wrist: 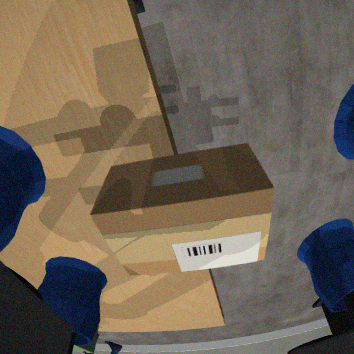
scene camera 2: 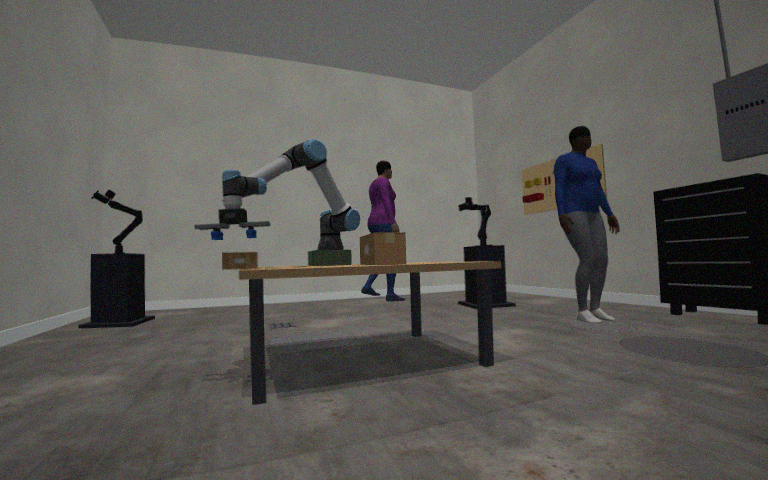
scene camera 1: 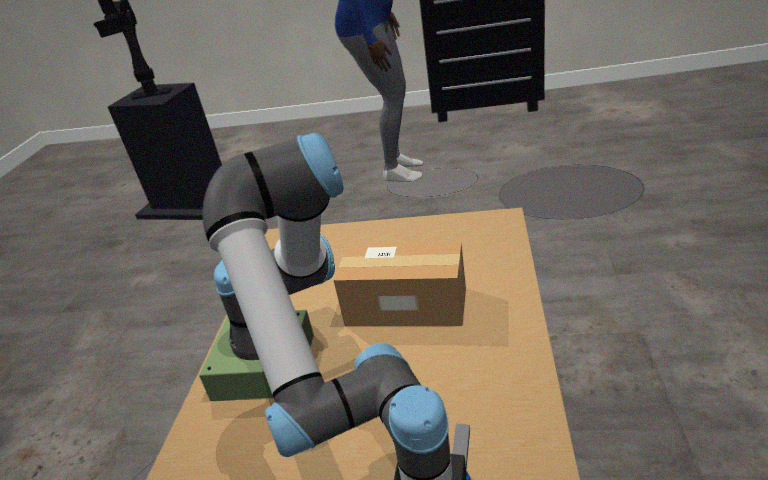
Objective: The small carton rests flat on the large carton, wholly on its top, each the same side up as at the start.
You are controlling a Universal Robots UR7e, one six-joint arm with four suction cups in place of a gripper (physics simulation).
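Frame: origin at the arm's base, x ahead, y left, z up, level; metres.
Seen in the pictures: end effector, tool point: point(wrist: 197, 218) point(scene camera 2: 234, 238); arm's base, origin of the base link: point(scene camera 2: 330, 250).
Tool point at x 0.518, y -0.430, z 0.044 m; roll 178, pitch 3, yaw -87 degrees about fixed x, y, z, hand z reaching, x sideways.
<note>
Offsets run from my tool point to a thing's top centre.
The small carton @[dx -0.092, dy +0.006, dz -0.057 m] point(scene camera 2: 239, 260) point(wrist: 187, 222) is brown, with a tape strip and a white barcode label on its upper face and a grey label on one side. It sits at the table's end and sticks out past the edge. The large carton @[dx -0.223, dy +0.677, dz +0.022 m] point(scene camera 1: 400, 300) point(scene camera 2: 382, 249) stands on the table point(scene camera 1: 498, 396) point(scene camera 2: 368, 270) on the far side of the arm's base, taped face up, with nothing on it. My suction gripper point(scene camera 2: 233, 233) is open and hangs above the small carton, with air between its blue cups and the carton. The small carton does not show in scene camera 1.
The green base block point(scene camera 1: 237, 379) point(scene camera 2: 329, 257) of my arm is beside the large carton. A person in blue point(scene camera 1: 390, 73) point(scene camera 2: 580, 186) and one in purple point(scene camera 2: 382, 200) stand beyond the table. Black drawers point(scene camera 1: 484, 56) point(scene camera 2: 713, 249) and pedestals with small arms point(scene camera 1: 167, 147) point(scene camera 2: 117, 288) are farther off.
</note>
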